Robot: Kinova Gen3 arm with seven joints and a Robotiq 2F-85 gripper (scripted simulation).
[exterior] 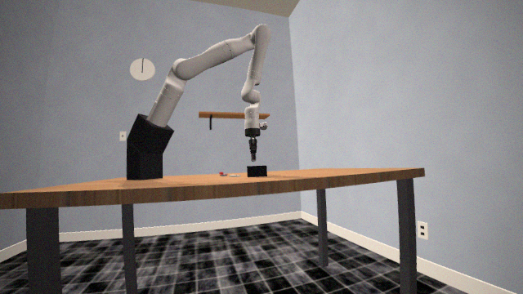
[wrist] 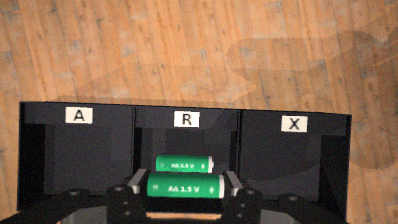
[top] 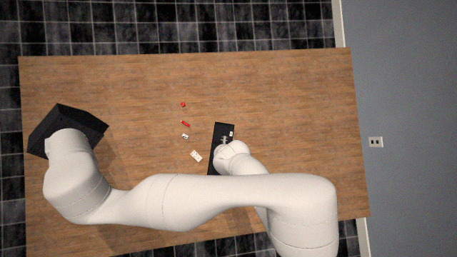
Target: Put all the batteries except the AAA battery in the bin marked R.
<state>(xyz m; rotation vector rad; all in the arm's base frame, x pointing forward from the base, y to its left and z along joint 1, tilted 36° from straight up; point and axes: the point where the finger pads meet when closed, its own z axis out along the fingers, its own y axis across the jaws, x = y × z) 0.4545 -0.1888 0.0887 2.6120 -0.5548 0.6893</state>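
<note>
Now: hand 1 cm short of the black bin and 6 cm above it. Also, from my hand: tiny white thing 11 cm behind, 11 cm to the left, 8 cm below; then red battery 9 cm behind, 17 cm to the left, 8 cm below; then flat white item 10 cm behind, 2 cm to the left, 8 cm below.
</note>
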